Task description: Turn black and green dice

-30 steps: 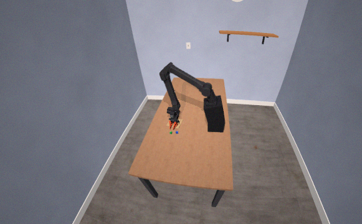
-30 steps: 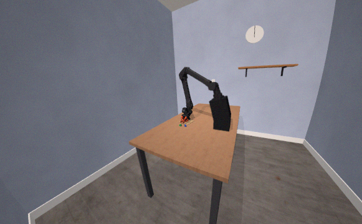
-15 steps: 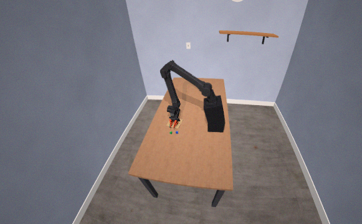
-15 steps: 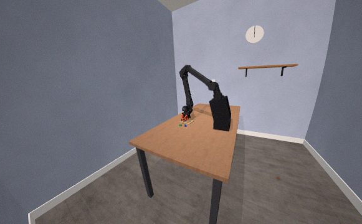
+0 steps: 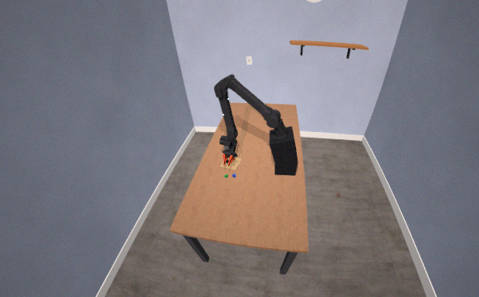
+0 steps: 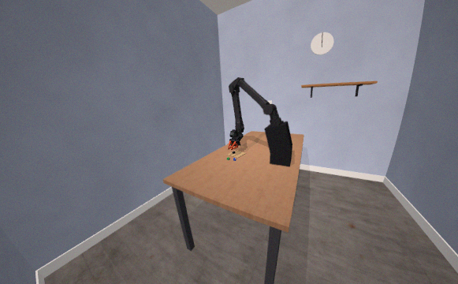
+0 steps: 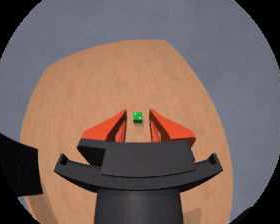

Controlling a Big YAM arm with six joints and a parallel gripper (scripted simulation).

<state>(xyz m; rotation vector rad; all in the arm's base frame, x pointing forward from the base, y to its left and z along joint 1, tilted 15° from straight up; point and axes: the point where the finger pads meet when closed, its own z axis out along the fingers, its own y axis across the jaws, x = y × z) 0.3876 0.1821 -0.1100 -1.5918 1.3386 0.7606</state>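
Right now the green die is 40 mm to the left of my hand and 90 mm below it. From my hand the other things lie so: black die: 50 mm ahead, 110 mm to the right, 80 mm below; blue die: 60 mm behind, 10 mm to the left, 90 mm below; tan mat: 20 mm ahead, 110 mm to the right, 90 mm below.
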